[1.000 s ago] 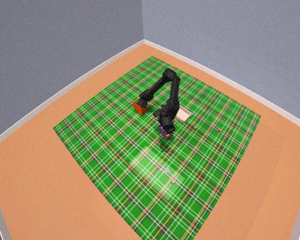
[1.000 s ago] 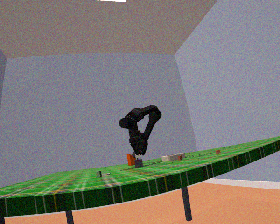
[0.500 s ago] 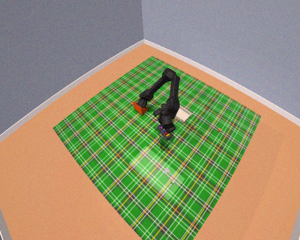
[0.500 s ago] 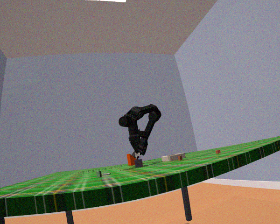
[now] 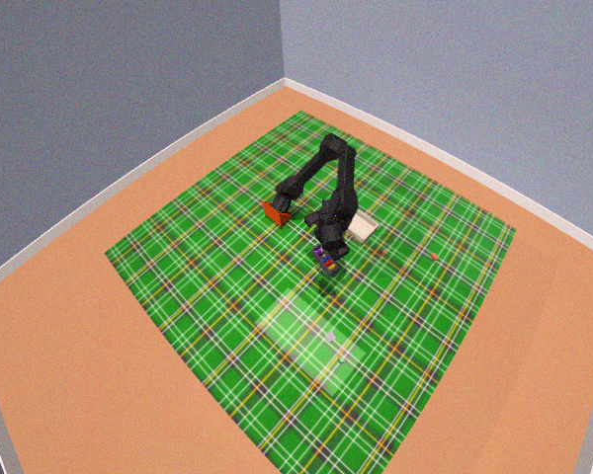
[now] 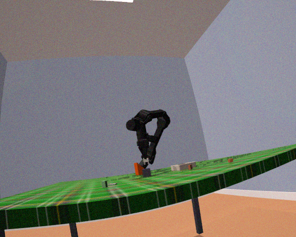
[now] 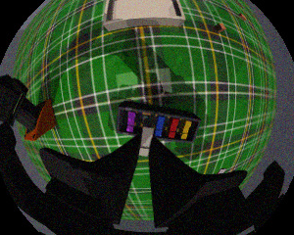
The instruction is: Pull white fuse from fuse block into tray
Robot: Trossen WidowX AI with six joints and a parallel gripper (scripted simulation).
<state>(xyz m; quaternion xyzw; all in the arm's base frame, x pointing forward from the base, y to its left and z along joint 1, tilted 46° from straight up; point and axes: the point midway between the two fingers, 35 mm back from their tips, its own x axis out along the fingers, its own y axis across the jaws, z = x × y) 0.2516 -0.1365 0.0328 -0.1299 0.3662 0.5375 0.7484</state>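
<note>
Right now the tray is 210 mm to the left of my gripper tip, 90 mm below it and 50 mm ahead of it. From my gripper tip the other things lie so: white fuse 10 mm below; then grey piece 240 mm to the right, 180 mm ahead, 90 mm below; then green piece 290 mm to the right, 250 mm ahead, 80 mm below.
</note>
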